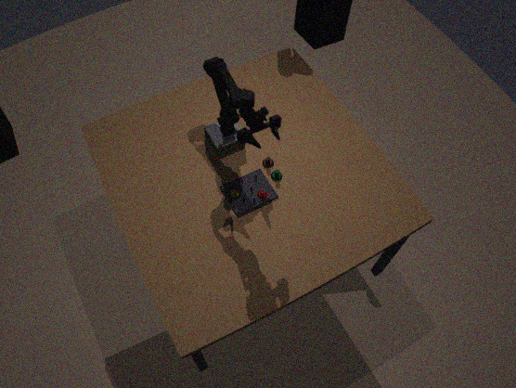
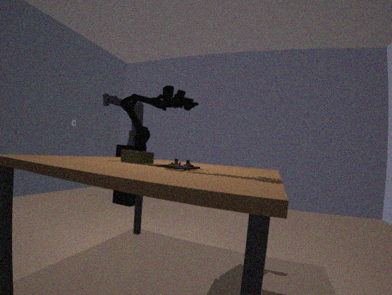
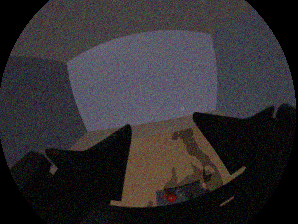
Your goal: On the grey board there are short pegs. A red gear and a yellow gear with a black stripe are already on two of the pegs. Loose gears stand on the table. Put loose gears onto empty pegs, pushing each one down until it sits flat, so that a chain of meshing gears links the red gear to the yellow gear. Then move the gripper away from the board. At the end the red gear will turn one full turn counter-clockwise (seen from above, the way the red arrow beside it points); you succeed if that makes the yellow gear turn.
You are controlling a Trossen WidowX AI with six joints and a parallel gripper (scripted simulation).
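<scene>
The green gear lies 37 cm below my gripper tip, 10 cm to the left of it and 6 cm behind it. Round my gripper tip: brown gear (37 cm below, 14 cm behind, 10 cm to the left); then yellow gear (37 cm below, 12 cm to the right, 6 cm behind).
</scene>
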